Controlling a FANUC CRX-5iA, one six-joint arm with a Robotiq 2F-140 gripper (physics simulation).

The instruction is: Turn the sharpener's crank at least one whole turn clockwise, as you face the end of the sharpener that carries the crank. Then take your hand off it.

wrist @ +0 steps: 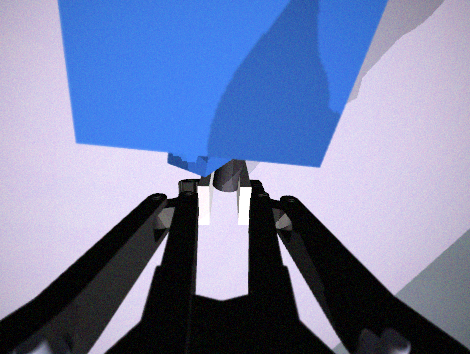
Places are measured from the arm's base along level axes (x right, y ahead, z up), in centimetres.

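Pixels of known places: gripper, between the fingertips: (225,172).
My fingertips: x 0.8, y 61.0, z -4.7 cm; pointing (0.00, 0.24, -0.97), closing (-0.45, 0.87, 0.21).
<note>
Ahead of a thing's pixels: the offset from my fingertips to its top centre. "spot": to the spot under its first point. Level surfaces: height alone.
The sharpener's blue body @[spot: dz +12.4, dx -5.7, dy -8.3 cm] (145,75) fills the upper middle of the wrist view, with a darker shadow across its right part. A short piece of the blue crank arm (186,161) shows below the body's lower edge. The dark grey, round crank handle @[spot: dz +4.6, dx -1.1, dy -1.5 cm] (227,179) sticks out from there towards the camera. My gripper (225,172) is shut on the handle, with one pale finger pad on each side of it. The body hides the rest of the crank arm and its pivot.
The sharpener is over a pale table top @[dz -0.4 cm] (35,200). A grey shadow lies on it at the upper right, beside the body. A grey-green surface (440,290) shows beyond the table's edge at the lower right.
</note>
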